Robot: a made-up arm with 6 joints.
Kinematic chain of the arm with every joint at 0, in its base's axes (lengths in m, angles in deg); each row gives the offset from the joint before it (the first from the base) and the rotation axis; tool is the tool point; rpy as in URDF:
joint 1: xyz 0 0 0.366 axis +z
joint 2: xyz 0 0 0 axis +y
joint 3: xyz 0.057 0 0.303 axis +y
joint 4: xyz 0.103 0 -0.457 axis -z
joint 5: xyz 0 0 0 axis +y
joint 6: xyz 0.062 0 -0.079 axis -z
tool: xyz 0 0 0 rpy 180 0 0
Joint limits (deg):
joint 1: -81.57..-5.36
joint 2: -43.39..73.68
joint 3: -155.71..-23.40
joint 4: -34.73..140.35
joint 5: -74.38..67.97
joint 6: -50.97..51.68
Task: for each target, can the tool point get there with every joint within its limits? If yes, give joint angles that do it. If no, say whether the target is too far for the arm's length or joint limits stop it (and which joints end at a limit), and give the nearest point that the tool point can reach.
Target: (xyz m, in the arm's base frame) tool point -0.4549 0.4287 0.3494
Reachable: no: joint limits stop it (at a limit: joint 1, joint 2, joint 3, joint 4) | nearest point -0.0680 0.0371 0.0659 | short by 0.619 m
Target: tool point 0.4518 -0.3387 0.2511
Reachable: yes | joints -35.69 18.03 -53.88 52.40 29.78 22.23
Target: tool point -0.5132 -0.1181 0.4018
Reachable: no: joint limits stop it (at a limit: joint 1, joint 2, joint 3) | nearest point -0.0502 -0.2617 0.5167 | short by 0.498 m
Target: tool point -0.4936 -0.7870 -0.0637
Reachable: no: too far | nearest point -0.0046 -0.6363 0.0254 | short by 0.519 m
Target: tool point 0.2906 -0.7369 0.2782
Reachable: yes | joints -67.13 52.63 -109.03 107.01 26.90 42.06
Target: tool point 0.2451 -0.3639 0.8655
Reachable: yes | joints -59.63 -24.01 -68.29 -19.87 -15.43 -39.49
